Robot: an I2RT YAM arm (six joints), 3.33 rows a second.
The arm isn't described. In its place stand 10 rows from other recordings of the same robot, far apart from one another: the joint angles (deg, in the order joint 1, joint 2, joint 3, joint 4, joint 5, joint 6), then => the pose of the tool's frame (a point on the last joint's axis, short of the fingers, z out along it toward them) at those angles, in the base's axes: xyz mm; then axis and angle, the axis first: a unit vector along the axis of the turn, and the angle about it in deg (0 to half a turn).
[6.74 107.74 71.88 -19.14 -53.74 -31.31] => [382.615 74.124 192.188 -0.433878 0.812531 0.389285 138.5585]
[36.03 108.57 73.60 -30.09 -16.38 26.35] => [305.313 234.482 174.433 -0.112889 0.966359 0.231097 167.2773]
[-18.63 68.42 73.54 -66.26 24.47 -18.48] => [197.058 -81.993 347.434 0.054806 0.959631 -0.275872 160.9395]
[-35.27 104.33 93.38 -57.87 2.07 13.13] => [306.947 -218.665 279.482 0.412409 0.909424 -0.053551 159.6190]
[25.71 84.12 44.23 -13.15 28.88 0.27] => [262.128 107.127 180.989 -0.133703 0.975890 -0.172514 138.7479]
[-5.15 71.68 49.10 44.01 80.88 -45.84] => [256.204 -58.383 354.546 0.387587 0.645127 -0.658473 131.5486]
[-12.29 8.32 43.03 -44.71 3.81 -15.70] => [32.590 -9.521 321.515 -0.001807 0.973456 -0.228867 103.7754]
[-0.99 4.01 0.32 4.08 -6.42 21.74] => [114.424 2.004 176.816 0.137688 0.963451 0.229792 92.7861]
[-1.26 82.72 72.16 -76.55 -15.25 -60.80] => [244.002 4.000 281.249 -0.496884 0.861897 0.101189 169.6963]
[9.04 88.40 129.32 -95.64 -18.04 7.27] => [216.273 45.573 495.169 -0.064531 0.978078 0.197988 148.0679]
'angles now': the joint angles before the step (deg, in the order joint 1, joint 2, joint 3, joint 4, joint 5, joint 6). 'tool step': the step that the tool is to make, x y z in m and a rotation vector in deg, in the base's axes. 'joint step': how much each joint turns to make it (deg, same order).
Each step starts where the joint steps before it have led.
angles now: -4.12 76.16 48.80 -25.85 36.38 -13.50
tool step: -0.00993 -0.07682 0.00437 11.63 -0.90 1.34
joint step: -18.93 1.20 2.36 1.23 -21.61 -9.70
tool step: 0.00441 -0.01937 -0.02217 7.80 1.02 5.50
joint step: -4.57 5.12 0.13 1.35 -11.37 -4.02
